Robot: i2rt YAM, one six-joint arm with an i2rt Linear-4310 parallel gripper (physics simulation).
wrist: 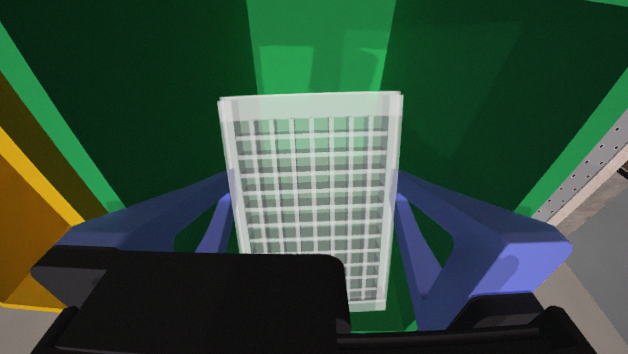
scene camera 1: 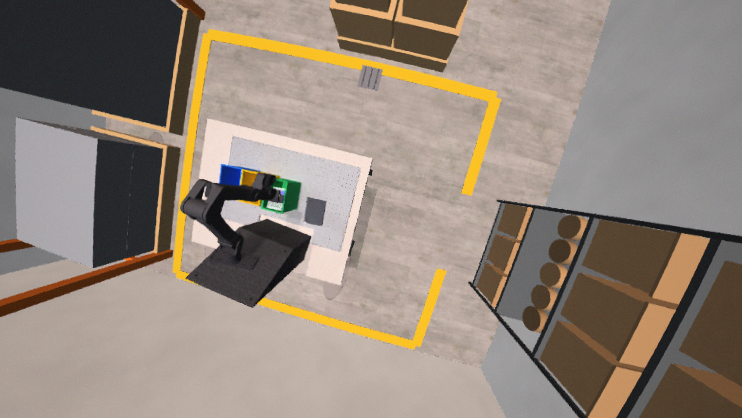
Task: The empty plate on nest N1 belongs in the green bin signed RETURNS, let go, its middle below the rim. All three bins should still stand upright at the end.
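Pixels of known places: gripper, fingertip midpoint: (wrist: 313, 177) (scene camera 1: 279, 195); arm's base at its link origin: (scene camera 1: 234, 259).
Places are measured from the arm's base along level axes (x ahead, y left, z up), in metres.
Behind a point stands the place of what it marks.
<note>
The clear, gridded plate (scene camera 1: 274, 205) {y -0.090, x 0.230, z -0.223 m} (wrist: 310, 150) {y -0.103, x 0.304, z -0.255 m} is between the blue fingers of my gripper (scene camera 1: 277, 195) {y -0.100, x 0.282, z -0.261 m} (wrist: 313, 177) {y -0.100, x 0.282, z -0.261 m}, which is shut on its two long sides. The plate and fingertips are inside the green bin (scene camera 1: 293, 196) {y -0.163, x 0.274, z -0.311 m} (wrist: 150, 100) {y -0.057, x 0.347, z -0.239 m}, with green walls on both sides of the plate in the wrist view. The yellow bin (scene camera 1: 249, 179) {y 0.082, x 0.378, z -0.271 m} (wrist: 35, 225) {y 0.103, x 0.283, z -0.256 m} is left of the green bin, and the blue bin (scene camera 1: 230, 173) {y 0.206, x 0.416, z -0.278 m} is farther left. I cannot tell whether the green bin stands flat. Its sign and nest N1 cannot be made out.
My arm (scene camera 1: 212, 202) {y -0.161, x 0.291, z 0.255 m} reaches over the yellow bin from the black sloped base (scene camera 1: 275, 236) {y -0.096, x 0.059, z -0.200 m}. A dark grey rectangle (scene camera 1: 315, 210) {y -0.269, x 0.181, z -0.377 m} lies right of the green bin on the pale table (scene camera 1: 218, 136) {y 0.373, x 0.665, z -0.402 m}. The yellow floor line (scene camera 1: 290, 48) surrounds the work area.
</note>
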